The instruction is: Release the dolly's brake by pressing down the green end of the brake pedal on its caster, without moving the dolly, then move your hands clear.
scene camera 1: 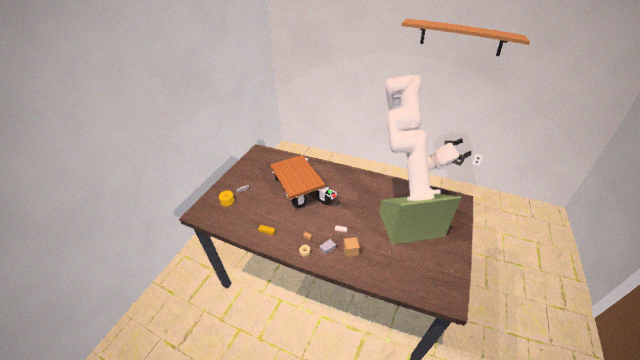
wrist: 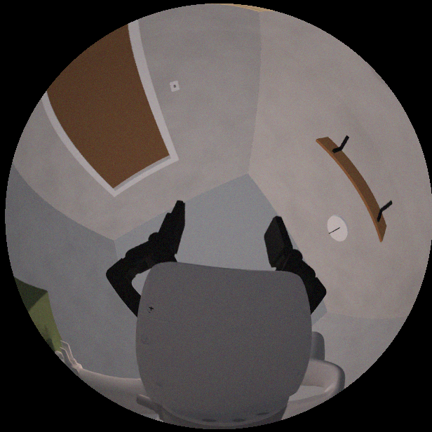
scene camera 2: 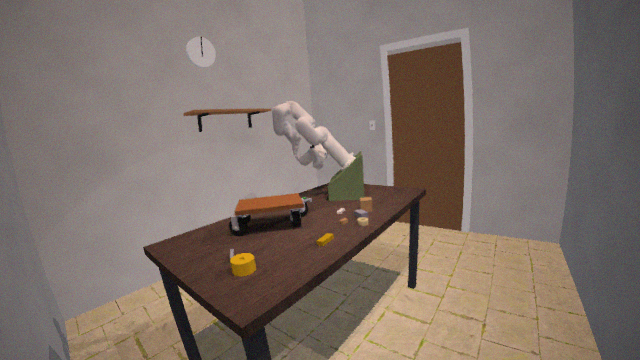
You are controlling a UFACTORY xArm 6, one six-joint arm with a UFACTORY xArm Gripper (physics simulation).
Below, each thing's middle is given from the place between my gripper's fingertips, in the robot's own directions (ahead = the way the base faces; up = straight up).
Labels:
The dolly (scene camera 1: 297,177) lies 820 mm ahead of my hand, 210 mm to the left of it and 270 mm below it.

